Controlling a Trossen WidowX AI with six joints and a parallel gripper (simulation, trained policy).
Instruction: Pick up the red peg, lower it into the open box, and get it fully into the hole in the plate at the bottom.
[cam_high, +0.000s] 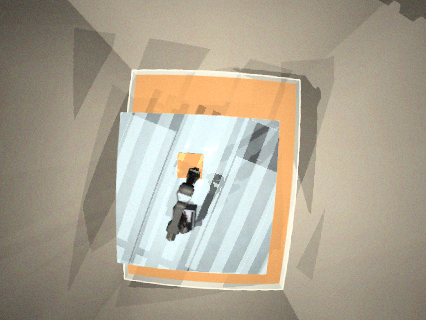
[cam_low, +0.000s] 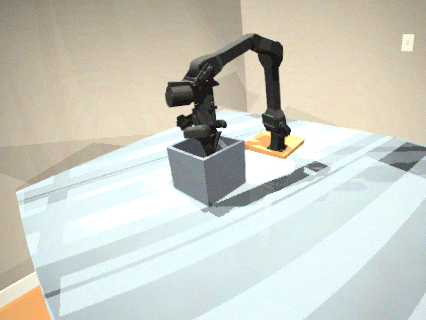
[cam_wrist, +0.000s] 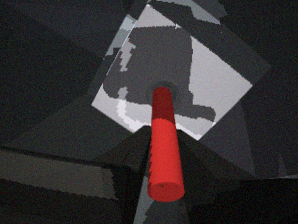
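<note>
My gripper tip is 10 mm to the left of the red peg. Also, from my gripper tip: grey plate: 10 mm ahead, 10 mm to the right, 50 mm below.
</note>
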